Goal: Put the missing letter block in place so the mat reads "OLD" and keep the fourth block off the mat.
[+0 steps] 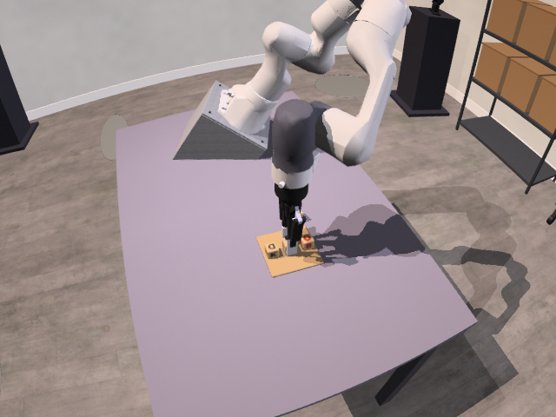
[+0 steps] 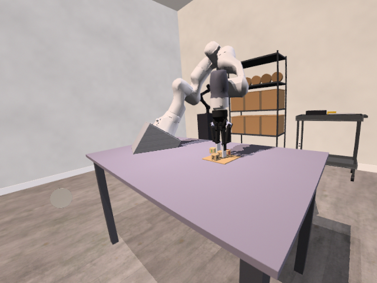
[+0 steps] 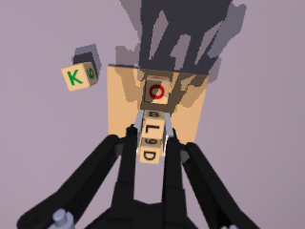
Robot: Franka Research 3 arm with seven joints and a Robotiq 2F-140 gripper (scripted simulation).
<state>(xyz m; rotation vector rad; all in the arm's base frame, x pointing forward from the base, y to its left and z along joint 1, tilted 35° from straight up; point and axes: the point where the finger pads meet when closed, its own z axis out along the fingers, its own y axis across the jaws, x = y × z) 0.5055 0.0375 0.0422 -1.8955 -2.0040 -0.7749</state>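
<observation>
Now: the wooden block 2 cm below my hand. From my hand the other things lie so: tan mat: 4 cm below.
</observation>
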